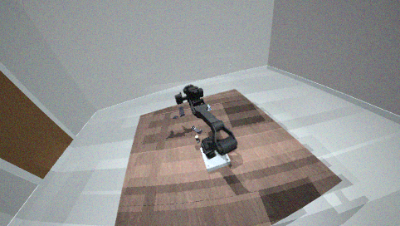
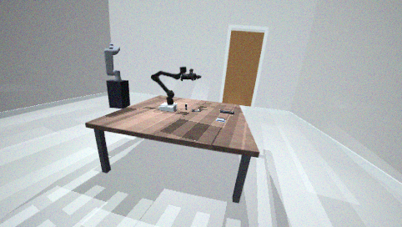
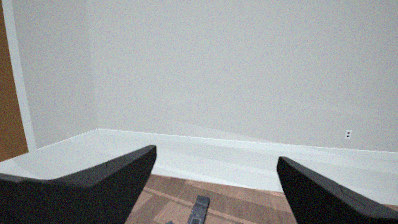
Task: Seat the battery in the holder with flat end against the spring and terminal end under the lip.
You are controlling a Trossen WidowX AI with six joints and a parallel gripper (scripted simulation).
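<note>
The battery is 35 cm below my gripper tip, 15 cm behind it and 4 cm to the left of it.
</note>
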